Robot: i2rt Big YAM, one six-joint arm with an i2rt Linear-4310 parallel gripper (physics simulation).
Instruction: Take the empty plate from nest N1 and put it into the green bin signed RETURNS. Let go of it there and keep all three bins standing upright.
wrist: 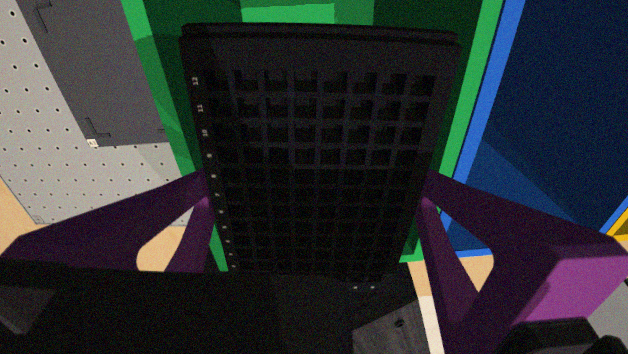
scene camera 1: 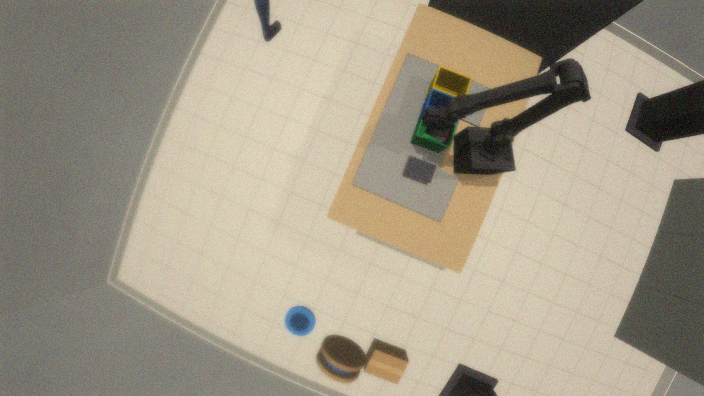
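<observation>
The black plate, with its grid of dark wells, is held between the purple fingers of my gripper. The gripper is shut on the plate's two long sides. The plate is over the opening of the green bin, between its side rims in the wrist view; its exact height against the rim cannot be told. The green bin stands upright. The nest, a dark grey pad beside the green bin, holds no plate. The RETURNS sign cannot be read in these views.
The blue bin stands upright right beside the green bin. The yellow bin stands upright beyond it. The bins and the nest are on a grey perforated board on the wooden table. The arm's base is close by.
</observation>
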